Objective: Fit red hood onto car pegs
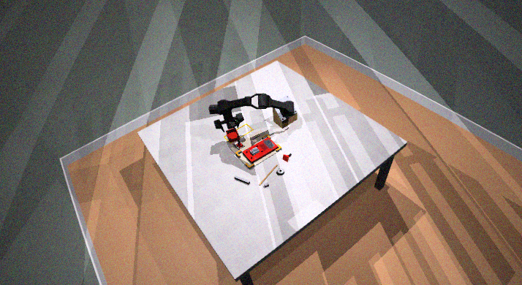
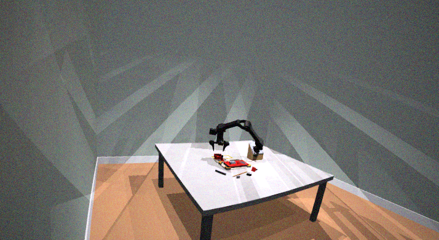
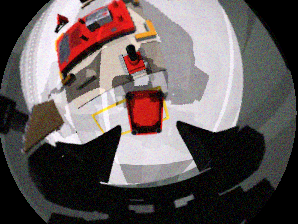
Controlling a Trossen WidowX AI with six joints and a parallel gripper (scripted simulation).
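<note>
The red hood is 50 mm below my gripper tip. The rest, counted from my gripper tip: grey engine block: 30 mm behind, 230 mm to the left, 40 mm below; then grey bar: 140 mm ahead, 350 mm to the left, 50 mm below; then wooden stick: 10 mm behind, 410 mm to the left, 60 mm below.
</note>
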